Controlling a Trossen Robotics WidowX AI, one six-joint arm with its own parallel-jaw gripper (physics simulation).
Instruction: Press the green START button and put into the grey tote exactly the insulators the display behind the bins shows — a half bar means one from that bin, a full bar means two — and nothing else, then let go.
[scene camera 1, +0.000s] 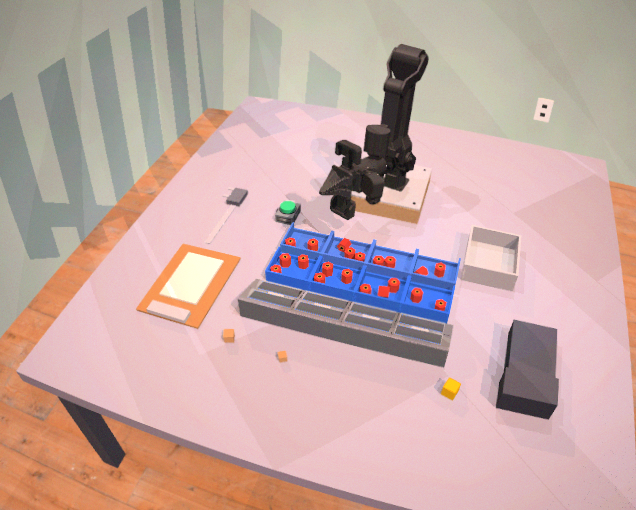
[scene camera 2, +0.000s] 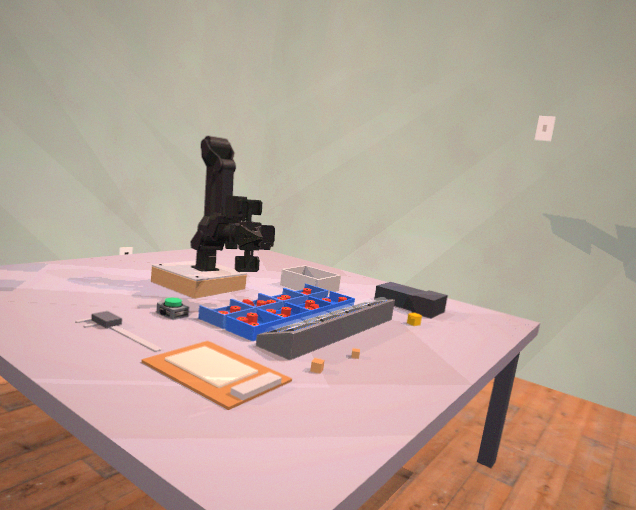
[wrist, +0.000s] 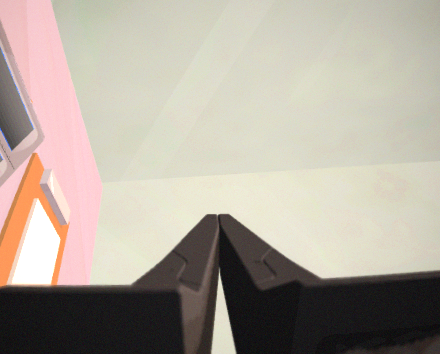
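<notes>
My gripper (scene camera 1: 321, 191) (wrist: 217, 225) is shut and empty, in the air near the robot's base, above and to the right of the START button in scene camera 1. The green START button (scene camera 1: 287, 207) (scene camera 2: 173, 302) sits on a dark housing left of the bins. The blue bins (scene camera 1: 416, 257) hold red insulators (scene camera 1: 346, 275) (scene camera 2: 252, 318) in two rows of compartments; a few lie tipped. The display (scene camera 1: 339, 335) (scene camera 2: 339, 330) is a long grey housing along the bins with four windows; no coloured bar can be made out in them. The grey tote (scene camera 1: 491, 280) (scene camera 2: 310, 277) looks empty, though part of its floor is hidden.
A dark stepped block (scene camera 1: 530, 366) (scene camera 2: 411, 299) and a yellow cube (scene camera 1: 450, 388) (scene camera 2: 414, 318) are at the right. Two small orange cubes (scene camera 1: 228, 335) (scene camera 1: 281, 355) lie by the display. An orange board (scene camera 1: 215, 289) (scene camera 2: 185, 374) and a grey plug-like piece (scene camera 1: 236, 196) lie at the left.
</notes>
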